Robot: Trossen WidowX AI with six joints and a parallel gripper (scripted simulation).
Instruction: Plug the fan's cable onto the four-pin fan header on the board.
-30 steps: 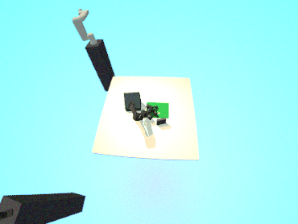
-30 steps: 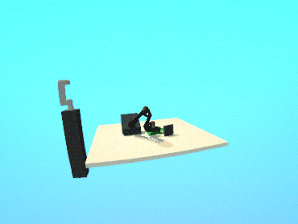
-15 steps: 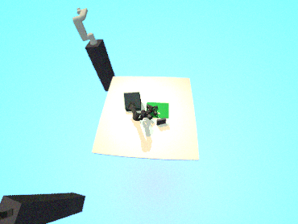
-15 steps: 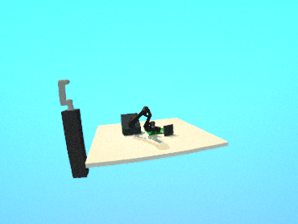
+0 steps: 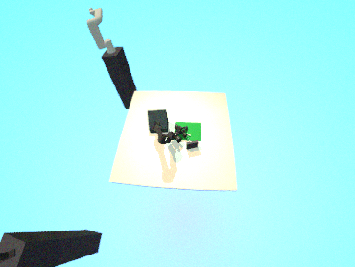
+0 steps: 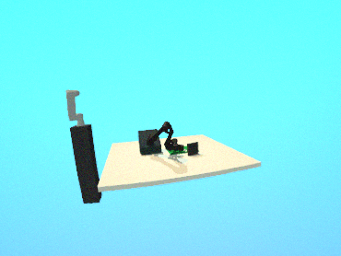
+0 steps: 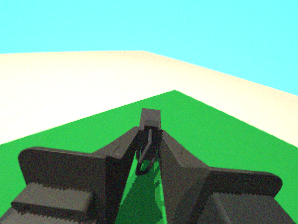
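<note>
The fan cable plug is 10 mm below my gripper tip. Also, from my gripper tip: four-pin fan header: 80 mm to the right, 40 mm ahead, 30 mm below; green board: 50 mm below, 30 mm to the right, 20 mm ahead; dark fan: 210 mm to the right, 80 mm ahead, 30 mm above.
</note>
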